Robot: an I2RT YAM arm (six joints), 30 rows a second.
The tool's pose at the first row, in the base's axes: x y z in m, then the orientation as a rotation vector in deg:
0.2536, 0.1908, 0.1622, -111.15, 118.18, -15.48
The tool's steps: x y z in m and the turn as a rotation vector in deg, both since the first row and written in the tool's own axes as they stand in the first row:
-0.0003, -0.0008, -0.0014, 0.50, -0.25, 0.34
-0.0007, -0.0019, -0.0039, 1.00, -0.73, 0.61
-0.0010, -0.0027, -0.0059, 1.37, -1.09, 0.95
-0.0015, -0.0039, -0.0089, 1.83, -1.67, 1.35
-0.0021, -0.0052, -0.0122, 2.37, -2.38, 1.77
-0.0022, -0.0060, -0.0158, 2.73, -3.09, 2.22
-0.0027, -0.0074, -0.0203, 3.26, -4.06, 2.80
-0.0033, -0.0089, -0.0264, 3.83, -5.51, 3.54
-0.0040, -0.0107, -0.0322, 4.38, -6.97, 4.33
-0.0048, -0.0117, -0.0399, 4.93, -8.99, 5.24
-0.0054, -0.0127, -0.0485, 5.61, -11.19, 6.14
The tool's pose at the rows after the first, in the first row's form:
0.2539, 0.1909, 0.1638, -110.43, 118.07, -15.64
0.2541, 0.1911, 0.1666, -109.73, 117.75, -15.58
0.2542, 0.1912, 0.1687, -109.06, 117.64, -15.50
0.2543, 0.1914, 0.1720, -108.21, 117.39, -15.27
0.2544, 0.1917, 0.1756, -107.27, 117.03, -14.98
0.2540, 0.1915, 0.1792, -106.41, 116.79, -14.51
0.2538, 0.1916, 0.1840, -105.24, 116.41, -13.93
0.2532, 0.1917, 0.1902, -103.75, 115.83, -12.87
0.2529, 0.1919, 0.1963, -102.23, 115.28, -11.79
0.2513, 0.1921, 0.2040, -100.43, 114.46, -10.16
0.2493, 0.1921, 0.2124, -98.52, 113.43, -8.50

